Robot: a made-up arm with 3 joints. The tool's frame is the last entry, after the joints.
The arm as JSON. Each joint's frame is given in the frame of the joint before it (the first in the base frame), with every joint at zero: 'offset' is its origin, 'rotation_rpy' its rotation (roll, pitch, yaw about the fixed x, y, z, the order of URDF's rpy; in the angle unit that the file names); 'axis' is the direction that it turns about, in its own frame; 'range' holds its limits. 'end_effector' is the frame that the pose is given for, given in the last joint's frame.
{
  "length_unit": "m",
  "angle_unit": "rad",
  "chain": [
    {
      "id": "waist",
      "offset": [
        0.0,
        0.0,
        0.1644
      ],
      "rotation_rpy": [
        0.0,
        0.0,
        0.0
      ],
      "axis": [
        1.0,
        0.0,
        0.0
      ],
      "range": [
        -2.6,
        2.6
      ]
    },
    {
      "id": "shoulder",
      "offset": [
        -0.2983,
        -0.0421,
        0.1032
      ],
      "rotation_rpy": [
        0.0,
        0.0,
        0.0
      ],
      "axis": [
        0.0,
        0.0,
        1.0
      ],
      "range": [
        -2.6,
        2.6
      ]
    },
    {
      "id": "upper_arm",
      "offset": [
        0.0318,
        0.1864,
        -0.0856
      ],
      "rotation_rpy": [
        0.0,
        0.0,
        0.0
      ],
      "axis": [
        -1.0,
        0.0,
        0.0
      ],
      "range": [
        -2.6,
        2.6
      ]
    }
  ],
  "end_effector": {
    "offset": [
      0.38,
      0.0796,
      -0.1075
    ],
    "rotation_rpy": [
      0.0,
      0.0,
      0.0
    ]
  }
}
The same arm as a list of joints. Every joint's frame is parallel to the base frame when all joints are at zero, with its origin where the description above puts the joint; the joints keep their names.
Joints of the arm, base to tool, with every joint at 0 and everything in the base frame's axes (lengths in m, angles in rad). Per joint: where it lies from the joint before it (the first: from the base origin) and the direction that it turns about. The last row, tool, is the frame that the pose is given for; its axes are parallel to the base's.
waist: xyz 0.0000 0.0000 0.1644 axis +x
shoulder: xyz -0.2983 -0.0421 0.1032 axis +z
upper_arm: xyz 0.0318 0.1864 -0.0856 axis -x
tool: xyz 0.3800 0.0796 -0.1075
Joint limits (rad, base to tool): -2.6000..2.6000 -2.6000..2.6000 -2.6000..2.6000

